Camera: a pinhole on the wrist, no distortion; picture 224 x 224 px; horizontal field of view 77.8 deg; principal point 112.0 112.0 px. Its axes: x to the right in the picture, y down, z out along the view. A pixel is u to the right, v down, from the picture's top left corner.
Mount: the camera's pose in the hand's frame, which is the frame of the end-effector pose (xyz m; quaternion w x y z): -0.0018 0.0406 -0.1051 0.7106 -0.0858 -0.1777 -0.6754
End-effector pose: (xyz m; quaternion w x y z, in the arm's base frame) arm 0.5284 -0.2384 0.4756 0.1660 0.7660 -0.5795 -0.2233
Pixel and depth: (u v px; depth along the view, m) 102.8 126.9 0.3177
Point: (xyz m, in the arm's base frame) 0.2827 -0.2746 0.4129
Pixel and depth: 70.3 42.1 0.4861
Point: 0.0453 -0.0263 0.4741
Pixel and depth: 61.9 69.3 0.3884
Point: 0.1416 -0.1504 0.4991
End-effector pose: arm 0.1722 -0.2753 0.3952 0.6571 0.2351 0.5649 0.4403
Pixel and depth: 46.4 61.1 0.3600
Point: 0.2181 -0.2440 0.7896
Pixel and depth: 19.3 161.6 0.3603
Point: 0.1898 0.0160 0.7219
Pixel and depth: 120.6 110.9 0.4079
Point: 0.3881 -0.1907 0.6304
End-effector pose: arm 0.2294 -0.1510 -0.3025 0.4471 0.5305 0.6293 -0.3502
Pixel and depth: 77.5 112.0 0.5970
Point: 0.6944 -0.4637 -0.3466
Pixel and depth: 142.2 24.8 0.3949
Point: 0.3745 -0.4799 -0.1127
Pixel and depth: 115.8 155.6 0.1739
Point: 0.3416 -0.1791 -0.3483
